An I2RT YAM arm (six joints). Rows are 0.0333 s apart.
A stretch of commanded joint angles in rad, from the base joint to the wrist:
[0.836 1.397 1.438 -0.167 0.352 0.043]
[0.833 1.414 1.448 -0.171 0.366 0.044]
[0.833 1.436 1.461 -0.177 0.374 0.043]
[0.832 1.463 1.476 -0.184 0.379 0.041]
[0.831 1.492 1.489 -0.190 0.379 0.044]
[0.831 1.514 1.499 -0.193 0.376 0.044]
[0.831 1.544 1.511 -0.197 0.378 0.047]
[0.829 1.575 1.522 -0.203 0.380 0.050]
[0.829 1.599 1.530 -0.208 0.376 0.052]
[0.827 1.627 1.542 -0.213 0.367 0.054]
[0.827 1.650 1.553 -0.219 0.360 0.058]
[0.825 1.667 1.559 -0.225 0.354 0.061]
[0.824 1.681 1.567 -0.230 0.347 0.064]
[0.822 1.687 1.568 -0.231 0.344 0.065]
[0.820 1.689 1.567 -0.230 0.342 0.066]
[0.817 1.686 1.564 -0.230 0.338 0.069]
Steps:
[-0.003 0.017 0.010 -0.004 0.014 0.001]
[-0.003 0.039 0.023 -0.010 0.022 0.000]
[-0.004 0.066 0.038 -0.017 0.027 -0.002]
[-0.005 0.095 0.051 -0.023 0.027 0.001]
[-0.005 0.117 0.061 -0.026 0.024 0.001]
[-0.005 0.147 0.073 -0.030 0.026 0.004]
[-0.007 0.178 0.084 -0.036 0.028 0.007]
[-0.007 0.202 0.092 -0.041 0.024 0.009]
[-0.009 0.230 0.104 -0.046 0.015 0.011]
[-0.009 0.253 0.115 -0.052 0.008 0.015]
[-0.011 0.270 0.121 -0.058 0.002 0.018]
[-0.012 0.284 0.129 -0.063 -0.005 0.021]
[-0.014 0.290 0.130 -0.064 -0.008 0.022]
[-0.016 0.292 0.129 -0.063 -0.010 0.023]
[-0.019 0.289 0.126 -0.063 -0.014 0.026]

